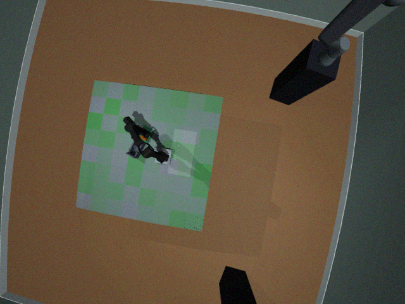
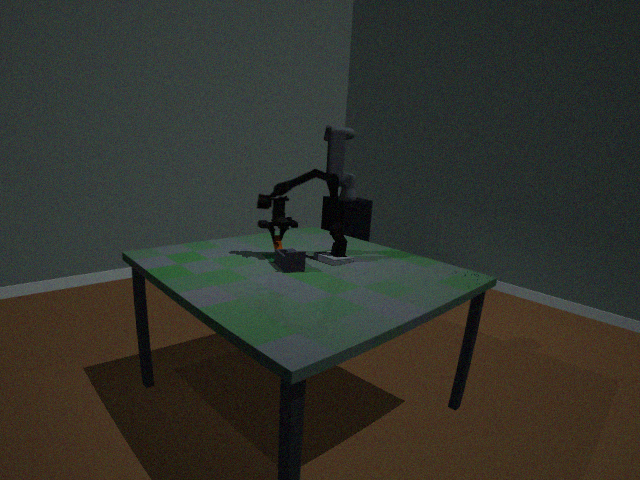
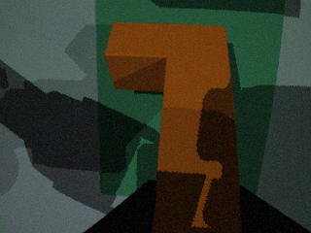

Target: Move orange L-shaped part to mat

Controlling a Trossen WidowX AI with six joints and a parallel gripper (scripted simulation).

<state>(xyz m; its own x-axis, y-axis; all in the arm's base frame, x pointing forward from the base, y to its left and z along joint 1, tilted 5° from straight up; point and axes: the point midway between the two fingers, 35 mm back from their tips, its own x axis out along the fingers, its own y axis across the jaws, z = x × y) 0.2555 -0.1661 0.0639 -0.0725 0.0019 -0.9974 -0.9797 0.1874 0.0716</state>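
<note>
Now: the orange L-shaped part 3 cm to the left of my gripper tip, 3 cm below it and 1 cm behind it.
</note>
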